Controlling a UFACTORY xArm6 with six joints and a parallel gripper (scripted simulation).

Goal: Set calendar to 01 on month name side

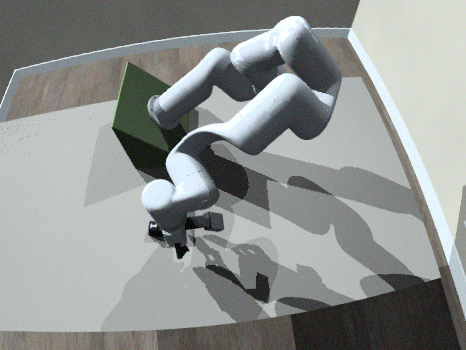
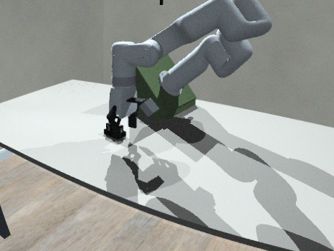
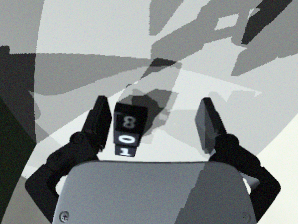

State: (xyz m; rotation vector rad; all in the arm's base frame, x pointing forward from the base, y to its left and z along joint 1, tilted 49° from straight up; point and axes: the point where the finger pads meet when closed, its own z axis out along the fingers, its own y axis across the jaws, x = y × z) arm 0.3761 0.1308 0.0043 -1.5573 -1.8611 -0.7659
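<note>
My gripper is now 60 mm to the left of the black cube, 20 mm past it and 20 mm above it. The rest, counted from my hand: black tray: 70 mm to the right, 40 mm below, 30 mm behind.
</note>
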